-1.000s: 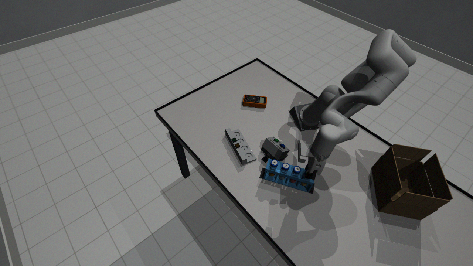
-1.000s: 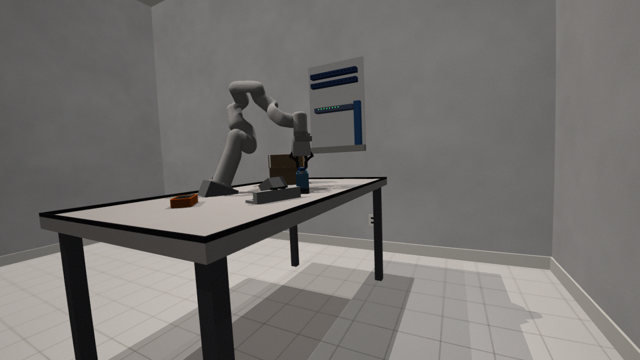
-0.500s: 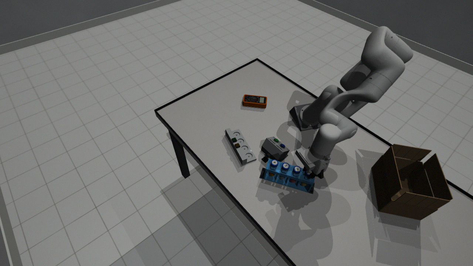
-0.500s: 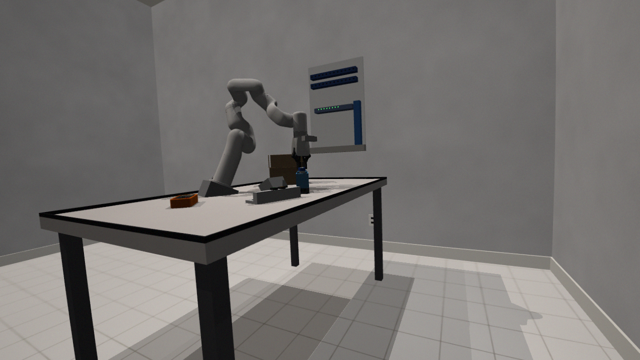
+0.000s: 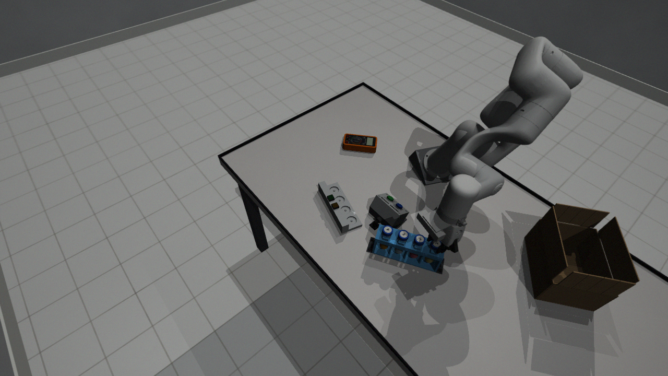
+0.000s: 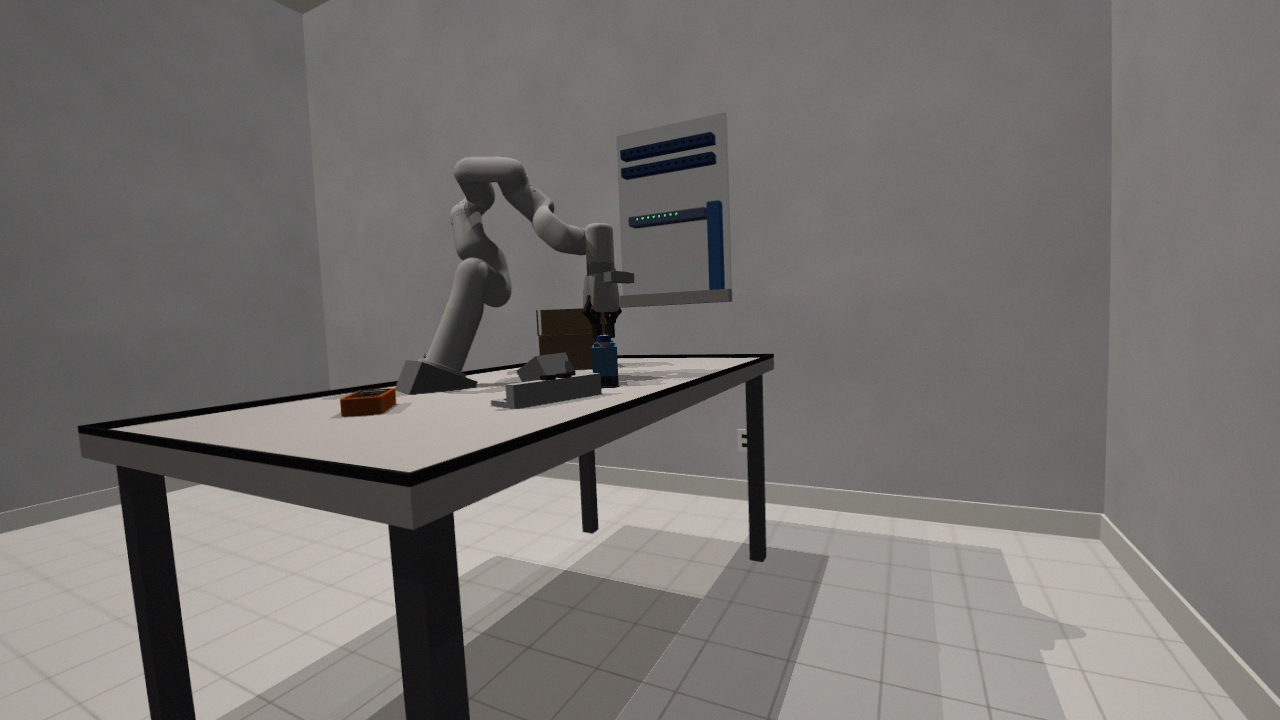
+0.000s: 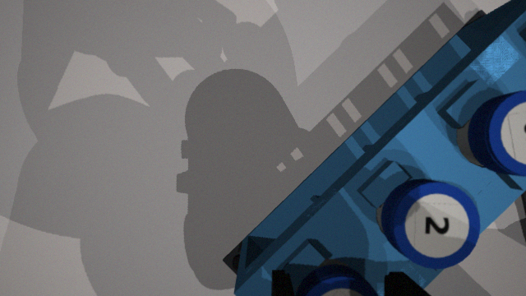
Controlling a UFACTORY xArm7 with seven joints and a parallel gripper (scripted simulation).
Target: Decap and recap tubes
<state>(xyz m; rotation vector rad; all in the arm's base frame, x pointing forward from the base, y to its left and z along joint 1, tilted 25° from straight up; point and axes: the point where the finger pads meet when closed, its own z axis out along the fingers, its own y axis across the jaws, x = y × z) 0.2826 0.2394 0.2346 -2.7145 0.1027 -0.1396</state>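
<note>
The cap 1 lies 10 mm below my hand. From my hand the other things lie so: cap 3: 70 mm ahead, 80 mm to the right, 20 mm below; cap 2: 30 mm ahead, 40 mm to the right, 20 mm below; cap 4: 100 mm ahead, 120 mm to the right, 20 mm below.
</note>
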